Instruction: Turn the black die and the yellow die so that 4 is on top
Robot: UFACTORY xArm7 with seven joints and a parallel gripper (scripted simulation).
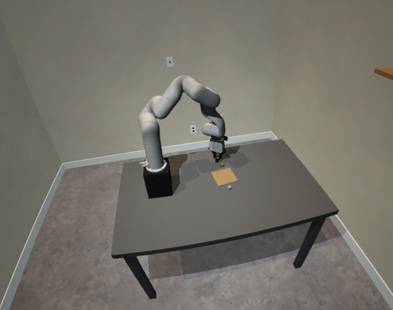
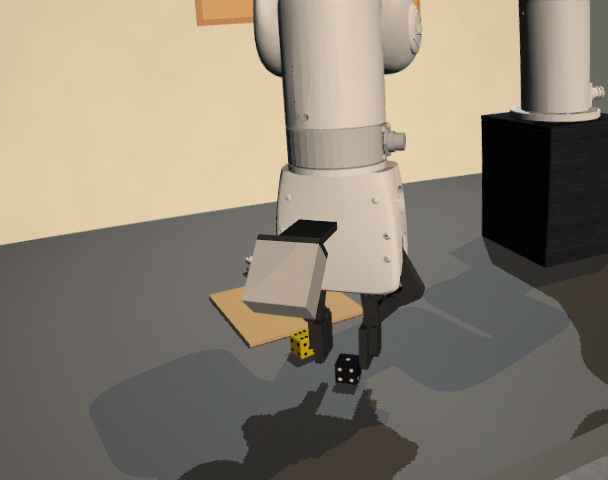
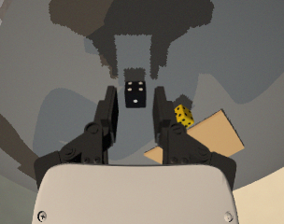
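My gripper is now 4 cm above the black die. Also, from my hand: tan mat: 18 cm to the right, 4 cm below, 2 cm behind; yellow die: 7 cm to the right, 4 cm below, 1 cm ahead; white die: 29 cm to the right, 4 cm below, 3 cm behind.
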